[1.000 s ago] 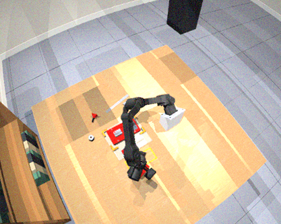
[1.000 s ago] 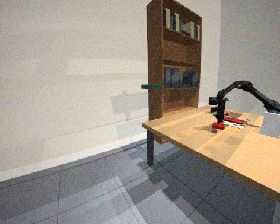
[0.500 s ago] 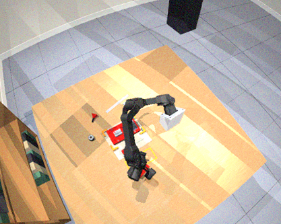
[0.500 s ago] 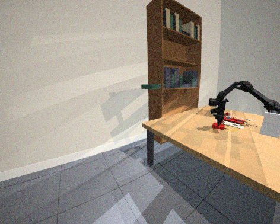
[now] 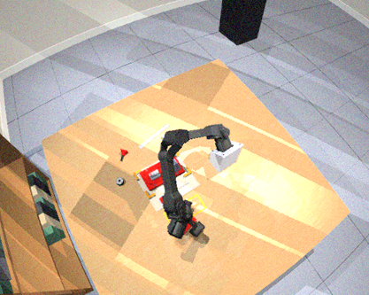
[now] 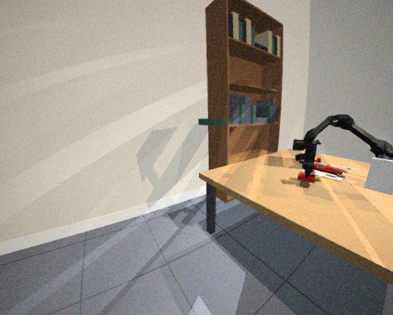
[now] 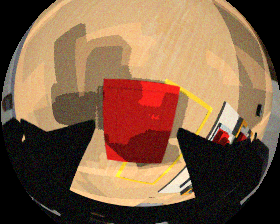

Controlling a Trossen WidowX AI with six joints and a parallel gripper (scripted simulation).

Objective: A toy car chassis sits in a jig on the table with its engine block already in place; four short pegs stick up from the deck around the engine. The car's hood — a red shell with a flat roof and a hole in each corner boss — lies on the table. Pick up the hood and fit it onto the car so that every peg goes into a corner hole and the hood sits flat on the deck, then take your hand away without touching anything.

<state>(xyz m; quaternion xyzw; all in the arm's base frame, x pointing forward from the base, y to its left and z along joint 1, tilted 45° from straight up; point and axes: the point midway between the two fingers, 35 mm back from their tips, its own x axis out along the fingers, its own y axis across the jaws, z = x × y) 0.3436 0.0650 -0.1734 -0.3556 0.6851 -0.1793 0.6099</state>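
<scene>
Now: the red hood 10 mm below my gripper tip. Round my gripper tip: grey engine block 10 mm behind, 270 mm to the right; then grey bar 130 mm behind, 490 mm to the right, 20 mm below.
</scene>
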